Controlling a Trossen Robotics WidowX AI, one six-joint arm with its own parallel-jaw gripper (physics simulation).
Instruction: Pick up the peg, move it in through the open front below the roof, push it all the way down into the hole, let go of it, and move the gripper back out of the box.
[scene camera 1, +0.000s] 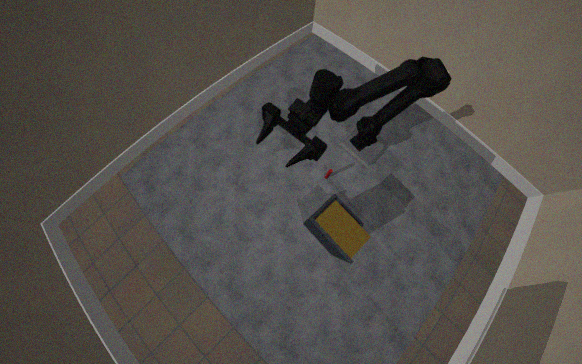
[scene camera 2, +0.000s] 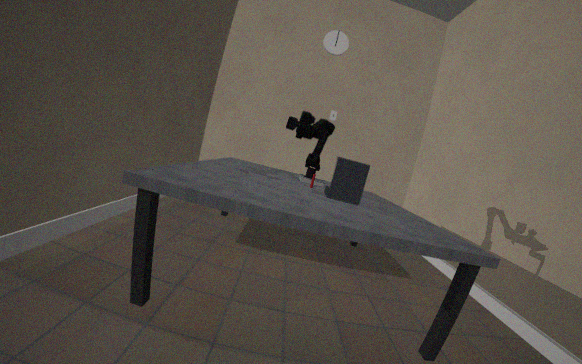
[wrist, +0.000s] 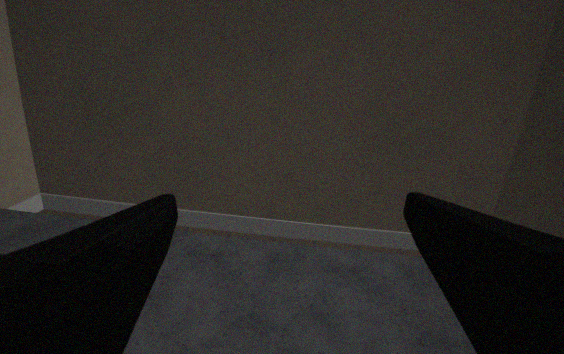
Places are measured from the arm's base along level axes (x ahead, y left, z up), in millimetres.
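Pixels of known places: gripper, between the fingertips: (scene camera 1: 271, 154) (scene camera 2: 307, 125) (wrist: 292, 204); arm's base, origin of its link: (scene camera 1: 359, 142) (scene camera 2: 309, 177).
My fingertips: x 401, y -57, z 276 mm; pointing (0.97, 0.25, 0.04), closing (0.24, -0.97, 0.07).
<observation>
For each thing: its top centre in the pictures, then the offset to it from my fingertips. "*": a spot on its surface instead. Level surfaces: height alone.
- red peg, centre of its top: (scene camera 1: 330, 170) (scene camera 2: 314, 174) dx -190, dy +87, dz -229 mm
- box, centre of its top: (scene camera 1: 351, 220) (scene camera 2: 350, 160) dx -86, dy +249, dz -107 mm
- yellow roof, a spot on its surface: (scene camera 1: 342, 230) * dx -47, dy +254, dz -106 mm
- grey table, height of its surface: dz -309 mm
The red peg (scene camera 1: 328, 174) (scene camera 2: 313, 181) stands upright on the table between the arm's base and the box. The box (scene camera 2: 350, 181) has a yellow roof (scene camera 1: 342, 230) and dark grey walls; the hole under the roof is hidden. My gripper (scene camera 1: 272, 154) (wrist: 292, 204) is wide open and empty, raised high above the table. In scene camera 1 it appears to the upper left of the peg, with its fingers pointing down-left, away from the box. Neither peg nor box shows in the wrist view.
The grey table (scene camera 1: 225, 225) (scene camera 2: 240, 187) (wrist: 290, 300) carries the arm and the box. The arm (scene camera 1: 385, 85) (scene camera 2: 322, 142) is folded up over its base, behind the peg in scene camera 2. Shadows fall around the box. Walls stand beyond the table.
</observation>
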